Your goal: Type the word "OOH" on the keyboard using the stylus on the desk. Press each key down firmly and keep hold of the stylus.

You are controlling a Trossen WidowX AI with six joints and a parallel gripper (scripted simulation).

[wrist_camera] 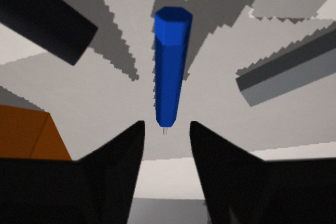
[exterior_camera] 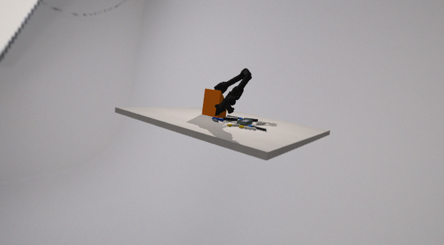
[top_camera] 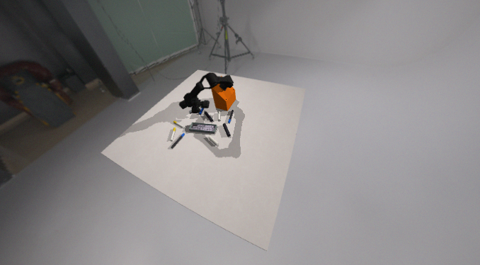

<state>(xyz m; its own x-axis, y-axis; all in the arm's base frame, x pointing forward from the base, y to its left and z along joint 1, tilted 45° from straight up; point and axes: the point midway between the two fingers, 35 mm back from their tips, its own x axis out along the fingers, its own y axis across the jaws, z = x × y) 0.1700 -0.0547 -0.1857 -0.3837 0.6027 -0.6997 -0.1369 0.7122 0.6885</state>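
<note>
My gripper tip is 20 mm past the stylus and 20 mm above it. From my gripper tip the other things lie so: grey block: 80 mm to the right, 40 mm ahead, 30 mm below.
</note>
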